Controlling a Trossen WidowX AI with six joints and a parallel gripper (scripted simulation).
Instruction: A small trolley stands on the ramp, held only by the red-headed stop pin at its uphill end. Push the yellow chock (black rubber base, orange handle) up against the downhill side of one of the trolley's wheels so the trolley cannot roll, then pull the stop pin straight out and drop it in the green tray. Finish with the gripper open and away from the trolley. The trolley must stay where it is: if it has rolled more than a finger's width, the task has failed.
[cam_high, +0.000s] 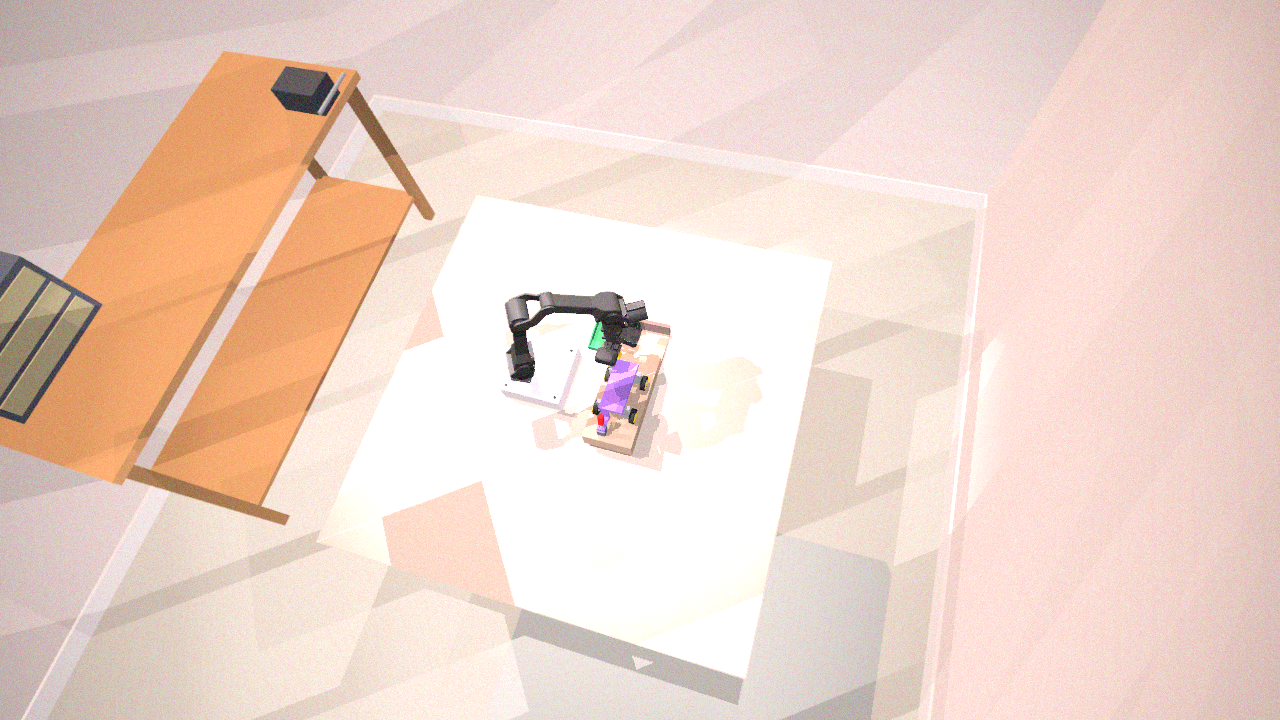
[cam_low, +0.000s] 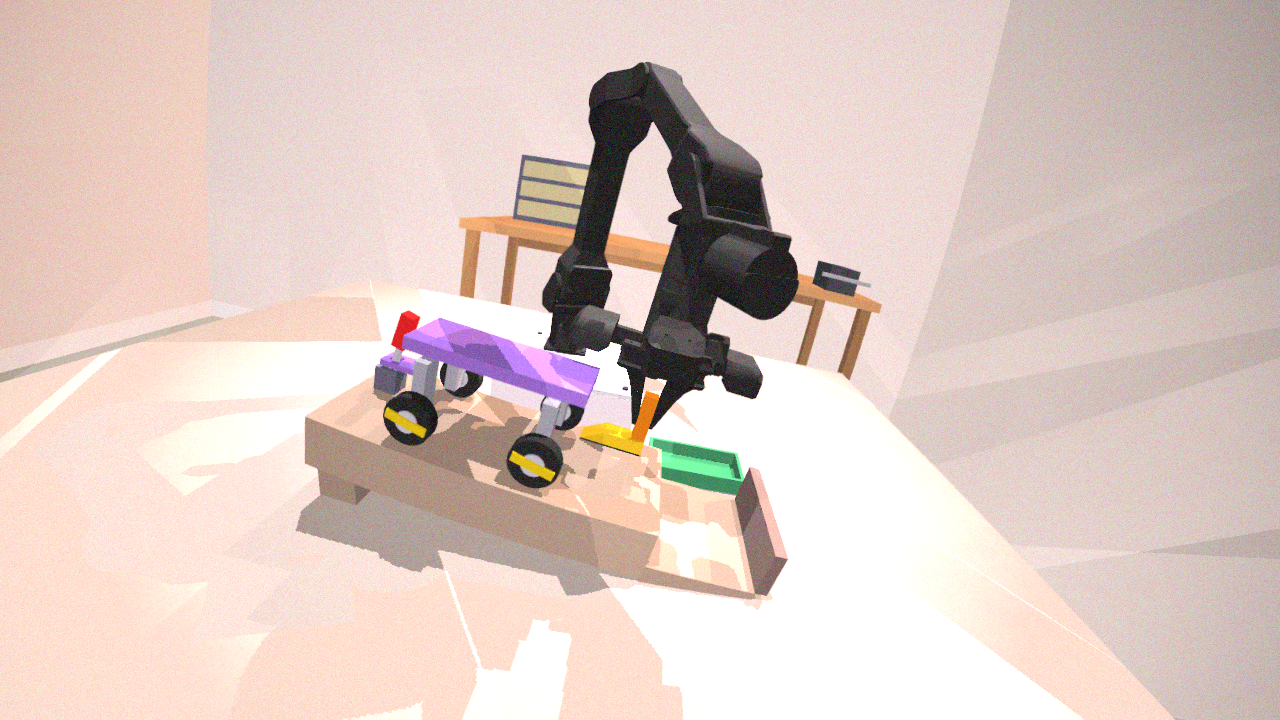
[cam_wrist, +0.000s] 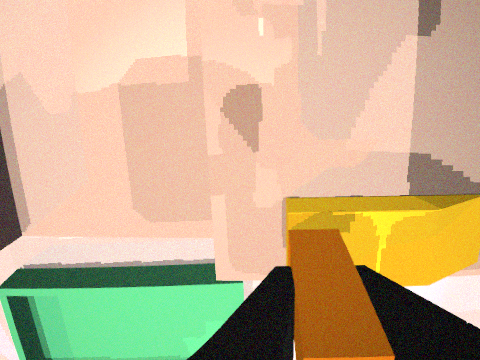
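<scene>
The red-headed stop pin is 20 mm ahead of my gripper tip, 250 mm to the right of it and 40 mm above it. Also, from my gripper tip: yellow chock 20 mm to the right, 10 mm below; then tan ramp 50 mm ahead, 140 mm to the right, 40 mm below; then green tray 70 mm behind, 80 mm to the left, 90 mm below.
</scene>
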